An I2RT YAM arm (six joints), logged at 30 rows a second.
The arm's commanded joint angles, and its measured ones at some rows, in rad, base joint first. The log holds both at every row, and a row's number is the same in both.
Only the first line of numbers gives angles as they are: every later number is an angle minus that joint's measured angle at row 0.
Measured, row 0: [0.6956 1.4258 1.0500 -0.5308 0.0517 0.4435]
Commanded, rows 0 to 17: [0.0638 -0.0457 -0.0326 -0.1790 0.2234 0.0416]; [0.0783 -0.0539 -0.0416 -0.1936 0.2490 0.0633]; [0.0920 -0.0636 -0.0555 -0.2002 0.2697 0.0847]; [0.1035 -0.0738 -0.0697 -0.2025 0.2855 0.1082]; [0.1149 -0.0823 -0.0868 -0.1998 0.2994 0.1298]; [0.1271 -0.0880 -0.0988 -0.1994 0.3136 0.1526]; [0.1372 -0.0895 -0.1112 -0.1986 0.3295 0.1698]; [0.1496 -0.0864 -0.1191 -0.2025 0.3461 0.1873]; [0.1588 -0.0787 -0.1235 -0.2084 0.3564 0.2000]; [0.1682 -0.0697 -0.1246 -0.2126 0.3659 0.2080]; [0.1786 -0.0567 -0.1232 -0.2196 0.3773 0.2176]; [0.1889 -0.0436 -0.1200 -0.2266 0.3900 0.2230]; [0.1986 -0.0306 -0.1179 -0.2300 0.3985 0.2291]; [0.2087 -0.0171 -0.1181 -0.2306 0.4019 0.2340]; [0.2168 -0.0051 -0.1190 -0.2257 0.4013 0.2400]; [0.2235 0.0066 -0.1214 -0.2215 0.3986 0.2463]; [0.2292 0.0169 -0.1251 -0.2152 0.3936 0.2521]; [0.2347 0.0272 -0.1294 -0.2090 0.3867 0.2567]
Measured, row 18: [0.2110 -0.0096 -0.1190 -0.2060 0.3429 0.2075]
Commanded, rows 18 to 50: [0.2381 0.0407 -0.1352 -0.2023 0.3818 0.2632]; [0.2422 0.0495 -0.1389 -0.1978 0.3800 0.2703]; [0.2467 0.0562 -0.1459 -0.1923 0.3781 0.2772]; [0.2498 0.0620 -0.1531 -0.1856 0.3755 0.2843]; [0.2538 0.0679 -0.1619 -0.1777 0.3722 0.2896]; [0.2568 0.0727 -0.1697 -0.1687 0.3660 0.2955]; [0.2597 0.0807 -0.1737 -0.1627 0.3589 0.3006]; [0.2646 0.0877 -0.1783 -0.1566 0.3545 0.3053]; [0.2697 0.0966 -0.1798 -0.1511 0.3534 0.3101]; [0.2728 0.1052 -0.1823 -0.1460 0.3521 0.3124]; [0.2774 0.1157 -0.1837 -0.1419 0.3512 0.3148]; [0.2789 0.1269 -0.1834 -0.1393 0.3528 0.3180]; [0.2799 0.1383 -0.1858 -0.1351 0.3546 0.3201]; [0.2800 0.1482 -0.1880 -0.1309 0.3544 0.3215]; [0.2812 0.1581 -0.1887 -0.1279 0.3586 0.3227]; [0.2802 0.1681 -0.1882 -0.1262 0.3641 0.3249]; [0.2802 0.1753 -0.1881 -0.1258 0.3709 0.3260]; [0.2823 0.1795 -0.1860 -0.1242 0.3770 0.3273]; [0.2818 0.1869 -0.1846 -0.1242 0.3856 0.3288]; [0.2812 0.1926 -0.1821 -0.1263 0.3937 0.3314]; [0.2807 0.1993 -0.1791 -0.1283 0.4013 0.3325]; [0.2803 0.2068 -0.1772 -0.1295 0.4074 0.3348]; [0.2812 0.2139 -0.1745 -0.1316 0.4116 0.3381]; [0.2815 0.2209 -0.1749 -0.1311 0.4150 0.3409]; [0.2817 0.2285 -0.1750 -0.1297 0.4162 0.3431]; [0.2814 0.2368 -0.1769 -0.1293 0.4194 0.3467]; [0.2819 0.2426 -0.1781 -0.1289 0.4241 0.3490]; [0.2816 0.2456 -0.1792 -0.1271 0.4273 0.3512]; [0.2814 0.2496 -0.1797 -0.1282 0.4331 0.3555]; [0.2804 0.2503 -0.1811 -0.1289 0.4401 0.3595]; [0.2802 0.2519 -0.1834 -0.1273 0.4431 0.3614]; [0.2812 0.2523 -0.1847 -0.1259 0.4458 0.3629]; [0.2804 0.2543 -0.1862 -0.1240 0.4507 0.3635]
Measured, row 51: [0.2751 0.2483 -0.1781 -0.1293 0.3952 0.3418]
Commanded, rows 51 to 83: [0.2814 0.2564 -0.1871 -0.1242 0.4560 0.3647]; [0.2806 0.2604 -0.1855 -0.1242 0.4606 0.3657]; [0.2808 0.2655 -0.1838 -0.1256 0.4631 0.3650]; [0.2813 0.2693 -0.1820 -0.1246 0.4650 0.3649]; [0.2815 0.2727 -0.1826 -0.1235 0.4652 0.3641]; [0.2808 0.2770 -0.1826 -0.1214 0.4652 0.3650]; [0.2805 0.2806 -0.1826 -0.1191 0.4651 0.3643]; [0.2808 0.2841 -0.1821 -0.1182 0.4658 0.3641]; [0.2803 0.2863 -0.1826 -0.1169 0.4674 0.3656]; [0.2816 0.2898 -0.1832 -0.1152 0.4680 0.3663]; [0.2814 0.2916 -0.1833 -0.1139 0.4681 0.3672]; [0.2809 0.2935 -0.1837 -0.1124 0.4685 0.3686]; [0.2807 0.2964 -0.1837 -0.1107 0.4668 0.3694]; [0.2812 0.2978 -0.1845 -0.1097 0.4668 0.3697]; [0.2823 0.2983 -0.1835 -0.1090 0.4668 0.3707]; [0.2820 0.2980 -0.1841 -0.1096 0.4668 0.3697]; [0.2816 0.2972 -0.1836 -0.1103 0.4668 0.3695]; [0.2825 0.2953 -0.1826 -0.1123 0.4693 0.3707]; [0.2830 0.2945 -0.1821 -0.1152 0.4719 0.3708]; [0.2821 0.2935 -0.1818 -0.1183 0.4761 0.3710]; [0.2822 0.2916 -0.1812 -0.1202 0.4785 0.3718]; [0.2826 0.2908 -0.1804 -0.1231 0.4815 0.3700]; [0.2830 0.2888 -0.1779 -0.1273 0.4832 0.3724]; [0.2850 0.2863 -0.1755 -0.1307 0.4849 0.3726]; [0.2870 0.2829 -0.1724 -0.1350 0.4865 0.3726]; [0.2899 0.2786 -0.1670 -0.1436 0.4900 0.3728]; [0.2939 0.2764 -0.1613 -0.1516 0.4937 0.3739]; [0.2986 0.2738 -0.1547 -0.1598 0.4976 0.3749]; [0.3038 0.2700 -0.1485 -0.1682 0.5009 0.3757]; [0.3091 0.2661 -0.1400 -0.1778 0.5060 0.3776]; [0.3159 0.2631 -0.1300 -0.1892 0.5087 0.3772]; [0.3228 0.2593 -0.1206 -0.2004 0.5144 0.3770]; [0.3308 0.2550 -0.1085 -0.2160 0.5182 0.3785]
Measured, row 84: [0.3033 0.2819 -0.1591 -0.1572 0.4623 0.3685]
